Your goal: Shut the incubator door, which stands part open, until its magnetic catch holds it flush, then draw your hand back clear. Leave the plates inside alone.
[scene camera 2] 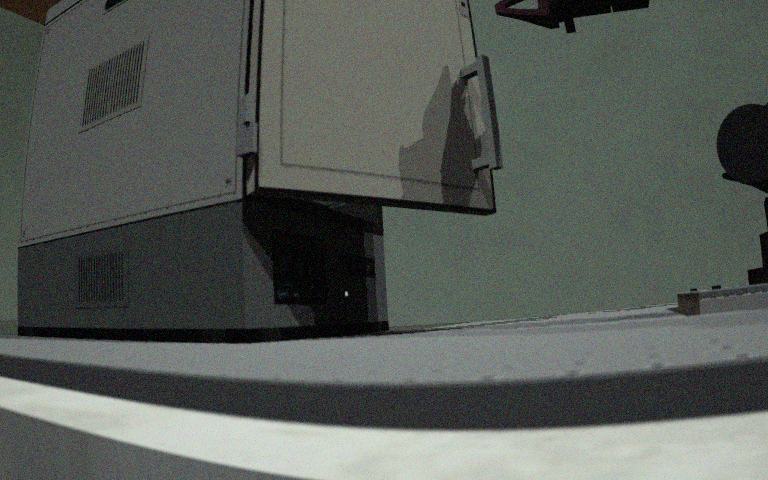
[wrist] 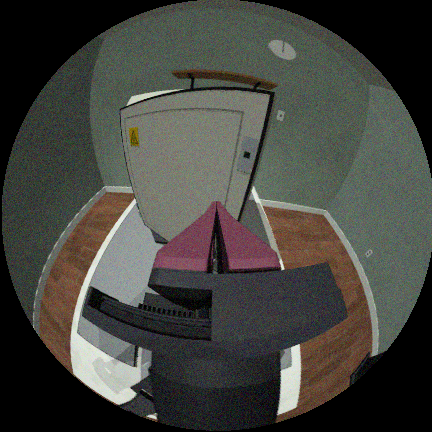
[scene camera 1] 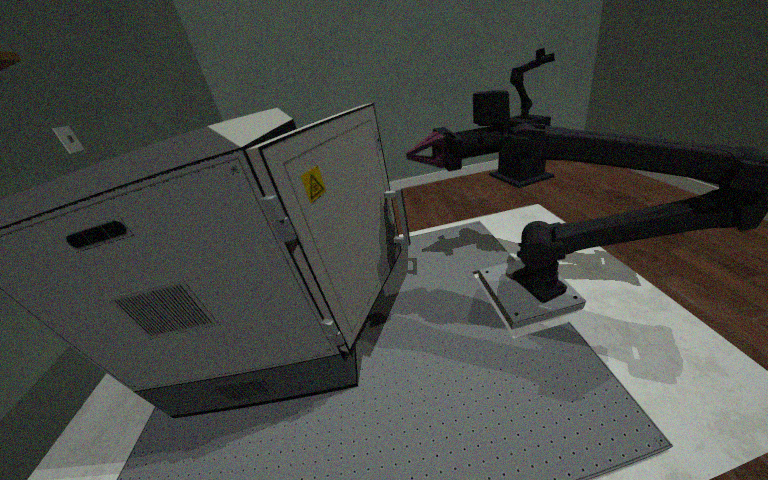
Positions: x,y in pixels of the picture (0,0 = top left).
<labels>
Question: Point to an incubator door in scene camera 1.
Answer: At 329,178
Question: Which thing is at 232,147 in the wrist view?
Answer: An incubator door.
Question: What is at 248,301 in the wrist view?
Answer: My gripper.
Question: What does my gripper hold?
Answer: Nothing.
</labels>
